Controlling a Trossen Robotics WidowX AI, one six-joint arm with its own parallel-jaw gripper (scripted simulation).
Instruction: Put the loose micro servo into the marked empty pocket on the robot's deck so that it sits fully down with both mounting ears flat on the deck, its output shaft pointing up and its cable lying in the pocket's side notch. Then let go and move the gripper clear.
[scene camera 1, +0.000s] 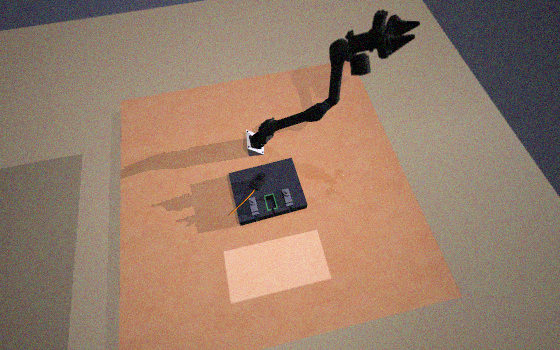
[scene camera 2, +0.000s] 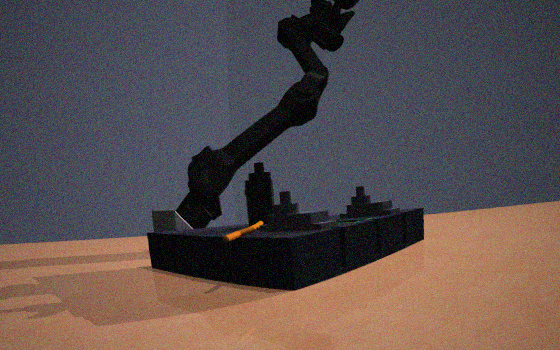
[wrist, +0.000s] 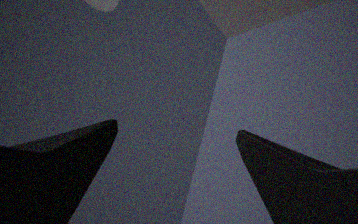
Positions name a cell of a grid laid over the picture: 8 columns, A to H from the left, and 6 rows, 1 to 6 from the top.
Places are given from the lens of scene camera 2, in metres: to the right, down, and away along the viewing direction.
micro servo (scene camera 2: D4): -0.02, 0.02, 0.51
dark robot deck (scene camera 2: C5): -0.08, 0.08, 0.44
The marked spots on the micro servo and the dark robot deck are 0.11 m apart.
